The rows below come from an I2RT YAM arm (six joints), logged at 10 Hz.
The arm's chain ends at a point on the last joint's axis. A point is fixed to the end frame.
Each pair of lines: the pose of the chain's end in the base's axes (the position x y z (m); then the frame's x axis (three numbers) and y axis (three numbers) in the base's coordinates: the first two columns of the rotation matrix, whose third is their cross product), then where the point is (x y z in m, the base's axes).
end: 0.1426 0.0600 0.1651 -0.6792 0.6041 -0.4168 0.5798 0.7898 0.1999
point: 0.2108 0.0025 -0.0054
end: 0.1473 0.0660 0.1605 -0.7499 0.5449 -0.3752 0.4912 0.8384 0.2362
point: 0.2185 0.0257 -0.0137
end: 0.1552 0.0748 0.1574 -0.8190 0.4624 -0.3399 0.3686 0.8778 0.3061
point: 0.2313 0.0586 -0.0186
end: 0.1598 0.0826 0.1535 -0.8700 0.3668 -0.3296 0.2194 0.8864 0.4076
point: 0.2428 0.0965 -0.0196
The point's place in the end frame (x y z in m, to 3 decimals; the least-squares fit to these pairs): -0.010 -0.040 0.188
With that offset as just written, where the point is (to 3 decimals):
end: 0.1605 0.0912 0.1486 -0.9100 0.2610 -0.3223 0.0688 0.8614 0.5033
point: 0.244 0.136 -0.019
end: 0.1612 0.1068 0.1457 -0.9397 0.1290 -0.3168 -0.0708 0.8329 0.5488
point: 0.236 0.173 -0.019
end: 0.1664 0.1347 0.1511 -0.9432 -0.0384 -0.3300 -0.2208 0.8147 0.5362
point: 0.231 0.211 -0.013
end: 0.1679 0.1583 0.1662 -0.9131 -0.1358 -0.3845 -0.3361 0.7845 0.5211
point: 0.234 0.242 0.006
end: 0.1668 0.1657 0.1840 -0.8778 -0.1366 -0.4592 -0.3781 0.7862 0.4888
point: 0.246 0.249 0.030
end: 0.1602 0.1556 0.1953 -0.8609 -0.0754 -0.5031 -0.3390 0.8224 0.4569
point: 0.254 0.229 0.044
